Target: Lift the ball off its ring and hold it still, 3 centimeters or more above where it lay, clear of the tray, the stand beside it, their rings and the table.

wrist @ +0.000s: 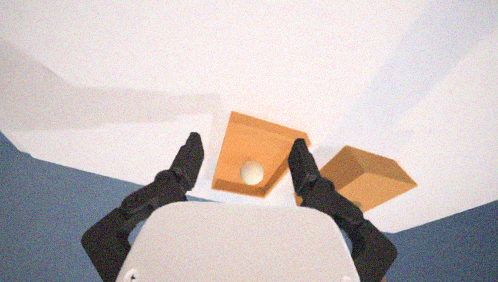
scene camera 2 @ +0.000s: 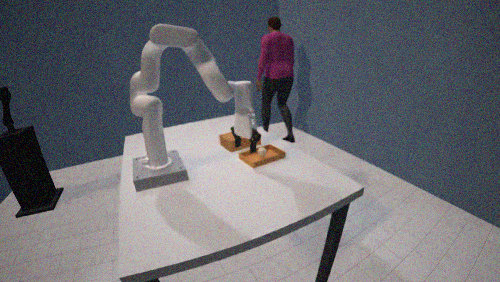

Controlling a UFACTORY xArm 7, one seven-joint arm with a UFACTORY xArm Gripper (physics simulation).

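Places are measured from the arm's base along level axes (x back, y right, z up), in centimetres.
Where they show: gripper, fingertip midpoint: (wrist: 247, 146) (scene camera 2: 245, 149); arm's base at its link origin: (scene camera 2: 159, 164).
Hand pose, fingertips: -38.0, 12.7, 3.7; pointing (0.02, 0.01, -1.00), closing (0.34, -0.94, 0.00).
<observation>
Each offset is from my fingertips to the top centre of the thing, as dx, dy, dz. Level surfaces: height alone.
A cream ball @[-11.2, -5.4, -3.7] (scene camera 2: 261, 151) (wrist: 251, 172) rests in the shallow orange tray @[-11.2, -5.4, -6.3] (scene camera 2: 272, 158) (wrist: 237, 145), near one end in the wrist view. Its ring cannot be made out. The orange block-shaped stand (scene camera 2: 227, 142) (wrist: 380, 189) is beside the tray, and its ring is mostly hidden by a finger. My gripper (scene camera 2: 245, 146) (wrist: 247, 146) is open and empty, pointing down. In the scene view its fingers overlap the stand and the tray's back left edge, with one finger just left of the ball. In the wrist view the ball shows between the fingers, nearer the right one; their height above it is unclear.
The white table @[dz -9.1] (scene camera 2: 215, 200) (wrist: 150, 55) bears the tray, the stand and the arm's grey base (scene camera 2: 160, 176). A person in a pink top (scene camera 2: 277, 55) is beyond the table's far edge. A black pedestal (scene camera 2: 25, 165) is on the floor at the left.
</observation>
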